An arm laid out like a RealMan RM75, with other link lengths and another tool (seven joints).
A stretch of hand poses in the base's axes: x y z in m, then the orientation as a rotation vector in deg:
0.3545, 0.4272, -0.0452, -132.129, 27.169, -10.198
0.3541, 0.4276, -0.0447, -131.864, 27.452, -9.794
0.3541, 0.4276, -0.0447, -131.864, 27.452, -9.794
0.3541, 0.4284, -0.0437, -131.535, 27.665, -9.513
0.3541, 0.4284, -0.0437, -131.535, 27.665, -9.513
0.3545, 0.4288, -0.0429, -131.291, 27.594, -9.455
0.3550, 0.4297, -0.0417, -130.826, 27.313, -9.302
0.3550, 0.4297, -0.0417, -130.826, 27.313, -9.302
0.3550, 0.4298, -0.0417, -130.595, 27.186, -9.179
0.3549, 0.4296, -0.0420, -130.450, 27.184, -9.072
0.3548, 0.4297, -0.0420, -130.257, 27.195, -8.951
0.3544, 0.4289, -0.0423, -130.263, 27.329, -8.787
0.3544, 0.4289, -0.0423, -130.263, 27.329, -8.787
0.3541, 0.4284, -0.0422, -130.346, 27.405, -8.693
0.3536, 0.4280, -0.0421, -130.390, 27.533, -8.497
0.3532, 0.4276, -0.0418, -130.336, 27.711, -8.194
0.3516, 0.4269, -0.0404, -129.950, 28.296, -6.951
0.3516, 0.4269, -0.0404, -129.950, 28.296, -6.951
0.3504, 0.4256, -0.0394, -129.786, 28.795, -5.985
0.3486, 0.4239, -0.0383, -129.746, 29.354, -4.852
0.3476, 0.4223, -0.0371, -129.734, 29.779, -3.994
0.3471, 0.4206, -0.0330, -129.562, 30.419, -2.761
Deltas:
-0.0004, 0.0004, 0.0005, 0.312, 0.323, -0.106
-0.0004, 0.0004, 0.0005, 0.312, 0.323, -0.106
-0.0004, 0.0012, 0.0015, 0.667, 0.527, -0.206
-0.0004, 0.0012, 0.0015, 0.667, 0.527, -0.206
0.0000, 0.0016, 0.0023, 0.921, 0.498, -0.160
0.0005, 0.0025, 0.0035, 1.424, 0.425, 0.045
0.0005, 0.0025, 0.0035, 1.424, 0.425, 0.045
0.0005, 0.0026, 0.0035, 1.683, 0.426, 0.152
0.0004, 0.0024, 0.0032, 1.844, 0.473, 0.172
0.0003, 0.0025, 0.0032, 2.053, 0.525, 0.182
-0.0001, 0.0017, 0.0029, 2.067, 0.685, 0.136
-0.0001, 0.0017, 0.0029, 2.067, 0.685, 0.136
-0.0004, 0.0012, 0.0030, 1.999, 0.792, 0.117
-0.0009, 0.0008, 0.0031, 1.982, 0.980, 0.088
-0.0013, 0.0004, 0.0034, 2.077, 1.242, 0.046
-0.0029, -0.0003, 0.0048, 2.629, 2.240, -0.037
-0.0029, -0.0003, 0.0048, 2.629, 2.240, -0.037
-0.0041, -0.0016, 0.0058, 2.917, 3.057, -0.122
-0.0059, -0.0033, 0.0069, 3.101, 4.036, -0.188
-0.0069, -0.0049, 0.0081, 3.216, 4.783, -0.238
-0.0074, -0.0066, 0.0122, 3.522, 5.840, -0.347

